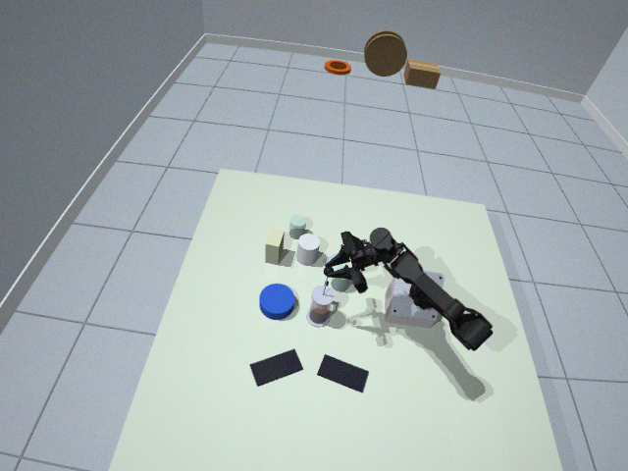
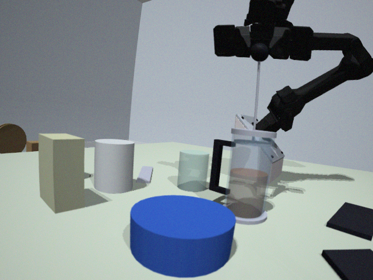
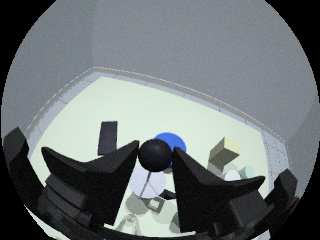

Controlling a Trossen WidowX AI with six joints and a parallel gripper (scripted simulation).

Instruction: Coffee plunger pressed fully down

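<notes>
The glass coffee press is 1 cm behind my gripper tip, 2 cm to the right of it and 14 cm below it. Also, from my gripper tip: cream block (21 cm ahead, 21 cm to the right, 22 cm below); white cylinder (9 cm ahead, 25 cm to the right, 22 cm below).
</notes>
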